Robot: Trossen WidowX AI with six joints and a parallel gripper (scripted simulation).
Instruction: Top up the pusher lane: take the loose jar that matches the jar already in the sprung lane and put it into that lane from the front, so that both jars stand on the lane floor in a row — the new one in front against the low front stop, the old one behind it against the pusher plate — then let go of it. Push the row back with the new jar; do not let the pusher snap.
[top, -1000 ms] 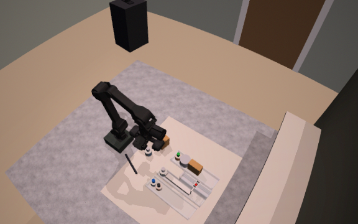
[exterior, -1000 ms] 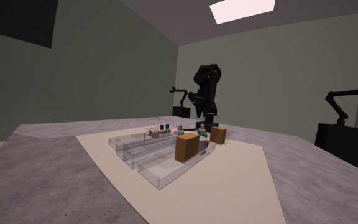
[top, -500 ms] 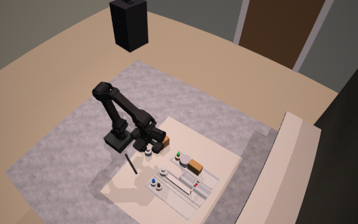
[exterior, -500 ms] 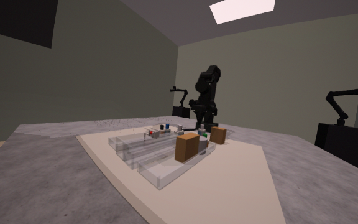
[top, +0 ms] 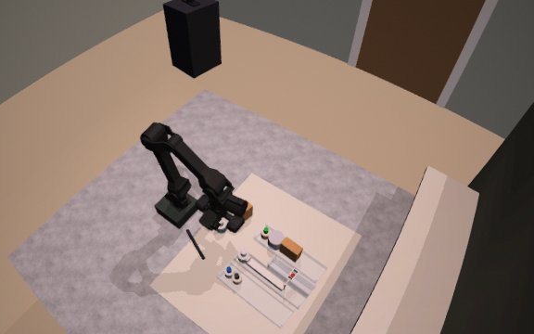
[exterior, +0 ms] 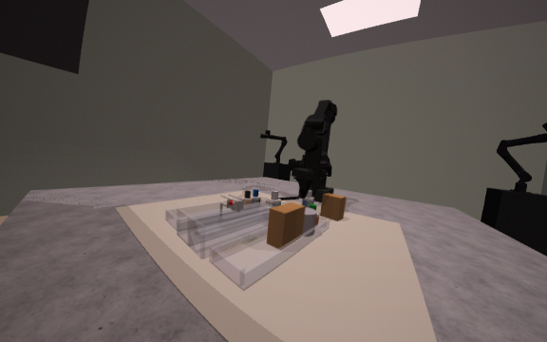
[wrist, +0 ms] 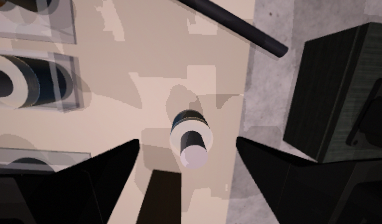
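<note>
My gripper tip is now 20 mm past the black stick, 120 mm to the left of it and 40 mm above it. The rest, counted from my gripper tip: brown box 260 mm ahead, 100 mm to the left; then grey cylinder 190 mm ahead, 100 mm to the left, 10 mm below; then pale pusher piece 260 mm ahead, 10 mm above.
</note>
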